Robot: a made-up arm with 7 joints.
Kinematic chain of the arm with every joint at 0, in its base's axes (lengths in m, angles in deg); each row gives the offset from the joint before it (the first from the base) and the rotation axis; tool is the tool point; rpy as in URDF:
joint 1: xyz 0 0 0.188 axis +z
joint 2: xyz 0 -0.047 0.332 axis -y
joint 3: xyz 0 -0.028 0.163 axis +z
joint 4: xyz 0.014 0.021 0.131 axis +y
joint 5: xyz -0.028 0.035 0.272 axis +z
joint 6: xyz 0 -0.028 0.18 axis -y
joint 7: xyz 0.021 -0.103 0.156 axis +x
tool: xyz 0 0 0 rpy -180 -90 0
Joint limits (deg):
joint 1: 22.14..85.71
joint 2: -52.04..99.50
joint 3: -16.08..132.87
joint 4: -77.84..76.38
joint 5: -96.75..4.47
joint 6: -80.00..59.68
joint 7: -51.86..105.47
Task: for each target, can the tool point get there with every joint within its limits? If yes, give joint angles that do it. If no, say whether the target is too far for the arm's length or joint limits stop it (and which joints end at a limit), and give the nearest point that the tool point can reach.
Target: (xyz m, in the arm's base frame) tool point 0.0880 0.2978 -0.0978
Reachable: no: joint limits stop it (at a limit: joint 1, joint 2, joint 3, joint 4, joint 6) | nearest point -0.1704 0.1037 -0.0284 | short by 0.331 m
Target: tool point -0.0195 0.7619 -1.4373
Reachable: no: too far | nearest point -0.2166 0.0790 -0.0925 | short by 1.521 m
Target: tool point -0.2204 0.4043 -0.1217
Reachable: no: joint limits stop it (at a limit: joint 1, joint 2, joint 3, joint 4, joint 5) | nearest point -0.2676 0.1662 -0.0163 | short by 0.265 m
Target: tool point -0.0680 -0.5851 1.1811
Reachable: yes | joints 76.58 50.86 46.71 10.59 -30.29 -25.74 27.14
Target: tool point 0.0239 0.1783 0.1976
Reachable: no: joint limits stop it (at a limit: joint 1, joint 2, joint 3, joint 4, joint 6) | nearest point -0.1755 0.1109 -0.0259 | short by 0.307 m
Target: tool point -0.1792 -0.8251 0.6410
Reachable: yes | joints 36.21 79.32 99.08 -36.14 -59.00 47.41 78.96
